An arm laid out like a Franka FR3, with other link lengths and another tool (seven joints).
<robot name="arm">
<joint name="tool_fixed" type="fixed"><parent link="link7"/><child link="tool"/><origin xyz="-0.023 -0.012 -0.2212" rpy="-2.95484 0 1.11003"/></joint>
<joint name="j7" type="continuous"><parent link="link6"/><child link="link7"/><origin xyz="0.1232 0 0" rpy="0 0 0"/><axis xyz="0 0 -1"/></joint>
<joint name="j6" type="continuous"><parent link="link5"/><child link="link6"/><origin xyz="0 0 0" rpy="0 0 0"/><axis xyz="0 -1 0"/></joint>
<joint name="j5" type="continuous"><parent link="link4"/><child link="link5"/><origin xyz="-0.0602 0 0.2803" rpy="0 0 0"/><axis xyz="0 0 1"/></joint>
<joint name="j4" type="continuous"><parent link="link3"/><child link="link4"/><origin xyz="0.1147 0 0" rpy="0 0 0"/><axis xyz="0 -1 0"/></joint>
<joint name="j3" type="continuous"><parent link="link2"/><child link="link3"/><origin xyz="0 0 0.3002" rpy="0 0 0"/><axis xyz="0 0 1"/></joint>
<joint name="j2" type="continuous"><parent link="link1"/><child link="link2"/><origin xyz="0 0 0" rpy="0 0 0"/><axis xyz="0 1 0"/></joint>
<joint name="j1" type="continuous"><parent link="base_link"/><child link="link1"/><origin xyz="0 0 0.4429" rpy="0 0 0"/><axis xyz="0 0 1"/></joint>
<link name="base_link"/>
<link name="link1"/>
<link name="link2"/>
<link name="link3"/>
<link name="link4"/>
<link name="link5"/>
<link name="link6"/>
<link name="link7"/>
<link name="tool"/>
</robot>
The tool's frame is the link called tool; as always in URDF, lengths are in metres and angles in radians. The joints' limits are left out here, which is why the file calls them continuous.
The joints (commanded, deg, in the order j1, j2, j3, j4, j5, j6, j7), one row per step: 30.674, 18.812, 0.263, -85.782, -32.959, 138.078, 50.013; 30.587, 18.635, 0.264, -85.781, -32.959, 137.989, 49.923; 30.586, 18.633, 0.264, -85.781, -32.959, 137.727, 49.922; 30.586, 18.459, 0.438, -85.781, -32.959, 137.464, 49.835; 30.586, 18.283, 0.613, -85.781, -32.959, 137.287, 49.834; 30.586, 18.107, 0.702, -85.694, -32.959, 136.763, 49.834; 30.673, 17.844, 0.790, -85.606, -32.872, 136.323, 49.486; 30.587, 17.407, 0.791, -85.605, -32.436, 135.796, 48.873; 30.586, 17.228, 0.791, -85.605, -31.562, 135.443, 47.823; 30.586, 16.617, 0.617, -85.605, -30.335, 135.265, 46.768; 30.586, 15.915, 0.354, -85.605, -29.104, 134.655, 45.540
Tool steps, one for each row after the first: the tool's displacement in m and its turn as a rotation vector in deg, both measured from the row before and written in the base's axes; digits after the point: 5 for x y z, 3 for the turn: 0.00015, -0.00140, 0.00192, -0.019, -0.094, -0.067; -0.00018, -0.00079, -0.00075, -0.143, 0.169, -0.138; -0.00136, 0.00069, 0.00133, -0.067, 0.051, 0.090; -0.00133, 0.00098, 0.00159, 0.039, -0.008, 0.074; -0.00096, -0.00077, 0.00133, -0.128, 0.130, -0.191; -0.00158, 0.00024, 0.00263, -0.202, 0.051, 0.174; -0.00095, -0.00272, 0.00356, -0.117, 0.204, -0.009; -0.00115, -0.00073, 0.00073, -0.080, 0.546, 0.399; -0.00127, -0.00196, 0.00624, 0.489, 0.206, 0.263; -0.00142, -0.00417, 0.00601, 0.183, 0.412, 0.118
